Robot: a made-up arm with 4 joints. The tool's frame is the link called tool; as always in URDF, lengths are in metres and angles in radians. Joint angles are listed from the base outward. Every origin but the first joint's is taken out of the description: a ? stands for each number. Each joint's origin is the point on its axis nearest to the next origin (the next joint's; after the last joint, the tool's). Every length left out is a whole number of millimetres.
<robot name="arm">
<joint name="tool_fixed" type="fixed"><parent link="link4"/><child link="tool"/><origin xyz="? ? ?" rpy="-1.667 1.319 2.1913"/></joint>
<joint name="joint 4" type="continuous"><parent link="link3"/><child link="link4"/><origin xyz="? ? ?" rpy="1.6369 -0.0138 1.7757"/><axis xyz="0 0 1"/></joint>
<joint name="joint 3" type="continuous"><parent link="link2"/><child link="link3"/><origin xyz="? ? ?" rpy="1.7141 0.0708 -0.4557"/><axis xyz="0 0 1"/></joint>
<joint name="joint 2" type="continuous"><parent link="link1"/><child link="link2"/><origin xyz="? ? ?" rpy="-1.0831 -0.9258 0.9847"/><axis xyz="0 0 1"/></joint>
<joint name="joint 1" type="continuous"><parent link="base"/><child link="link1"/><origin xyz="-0.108 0.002 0.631" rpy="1.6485 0.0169 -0.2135"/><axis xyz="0 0 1"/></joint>
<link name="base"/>
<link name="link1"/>
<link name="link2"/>
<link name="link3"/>
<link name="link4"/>
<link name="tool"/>
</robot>
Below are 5 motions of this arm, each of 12 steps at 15 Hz.
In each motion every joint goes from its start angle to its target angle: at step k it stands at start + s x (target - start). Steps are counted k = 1, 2, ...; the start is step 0. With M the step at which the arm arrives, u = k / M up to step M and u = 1 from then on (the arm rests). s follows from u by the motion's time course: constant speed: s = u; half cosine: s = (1 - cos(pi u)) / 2; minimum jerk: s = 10 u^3 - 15 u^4 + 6 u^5.
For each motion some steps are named. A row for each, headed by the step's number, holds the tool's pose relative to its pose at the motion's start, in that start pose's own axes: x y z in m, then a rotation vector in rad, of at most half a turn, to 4 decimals.
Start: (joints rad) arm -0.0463 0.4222 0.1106 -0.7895
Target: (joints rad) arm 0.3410 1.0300 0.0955 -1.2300
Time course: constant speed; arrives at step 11
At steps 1, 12:
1: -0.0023 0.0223 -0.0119 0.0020 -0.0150 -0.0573
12: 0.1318 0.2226 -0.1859 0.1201 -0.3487 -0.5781

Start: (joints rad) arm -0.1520 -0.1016 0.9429 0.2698
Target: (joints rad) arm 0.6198 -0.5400 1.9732 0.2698
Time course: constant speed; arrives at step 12
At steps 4, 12:
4: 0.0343 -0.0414 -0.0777 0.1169 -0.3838 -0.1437
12: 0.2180 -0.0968 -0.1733 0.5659 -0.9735 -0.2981

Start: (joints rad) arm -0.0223 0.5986 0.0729 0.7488
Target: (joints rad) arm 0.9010 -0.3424 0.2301 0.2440
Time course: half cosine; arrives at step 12
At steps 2, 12:
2: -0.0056 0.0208 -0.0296 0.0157 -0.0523 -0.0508
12: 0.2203 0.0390 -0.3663 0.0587 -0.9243 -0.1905

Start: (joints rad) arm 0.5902 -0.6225 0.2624 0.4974
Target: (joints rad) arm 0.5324 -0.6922 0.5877 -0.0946
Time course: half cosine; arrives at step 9
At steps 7, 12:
7: -0.0288 0.1520 -0.0975 0.6528 -0.0568 -0.2265
12: -0.0266 0.1752 -0.1023 0.7408 -0.0735 -0.2500

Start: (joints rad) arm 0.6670 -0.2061 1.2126 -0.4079
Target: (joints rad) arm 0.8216 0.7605 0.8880 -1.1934
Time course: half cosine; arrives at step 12
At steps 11, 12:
11: -0.1261 0.3107 -0.1520 -0.2931 0.2165 -0.2566
12: -0.1279 0.3142 -0.1579 -0.2966 0.2160 -0.2654

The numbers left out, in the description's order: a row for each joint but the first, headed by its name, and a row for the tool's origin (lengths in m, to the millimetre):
tool: 0.03 0.274 0
joint 4: 0.028 -0.036 0
joint 3: 0.427 -0.044 0
joint 2: -0.24 -0.002 0

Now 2 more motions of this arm.
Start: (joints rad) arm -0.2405 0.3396 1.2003 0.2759
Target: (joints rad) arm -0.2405 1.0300 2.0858 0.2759
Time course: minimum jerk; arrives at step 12
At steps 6, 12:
6: -0.0517 0.0852 0.1370 -0.2455 -0.2865 -0.3569
12: -0.0891 0.2140 0.2226 -0.4644 -0.6852 -0.6086

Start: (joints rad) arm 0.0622 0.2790 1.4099 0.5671
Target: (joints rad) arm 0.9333 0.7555 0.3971 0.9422
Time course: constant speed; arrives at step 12
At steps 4, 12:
4: 0.0081 0.0234 0.1144 -0.3953 -0.2491 0.2470
12: -0.1289 0.2449 0.2541 -1.3297 -0.5167 0.4543

